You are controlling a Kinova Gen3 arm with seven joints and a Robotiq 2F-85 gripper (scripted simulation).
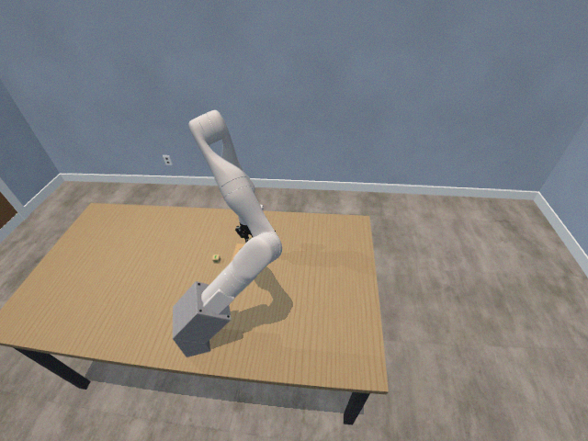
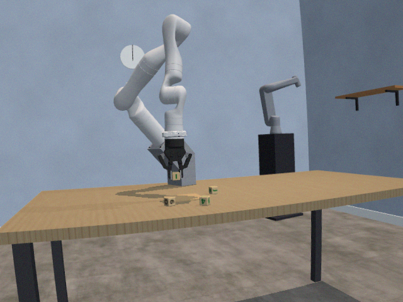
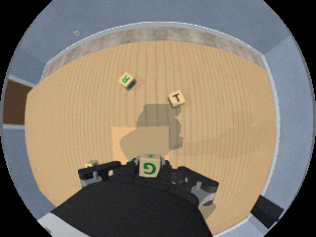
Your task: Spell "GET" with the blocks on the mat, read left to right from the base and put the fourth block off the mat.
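My gripper is now 9 cm above the mat, 3 cm to the right of it and 1 cm past it. From my hand the other things lie so: T block 11 cm ahead, 8 cm below, 7 cm to the right; G block right at my hand.
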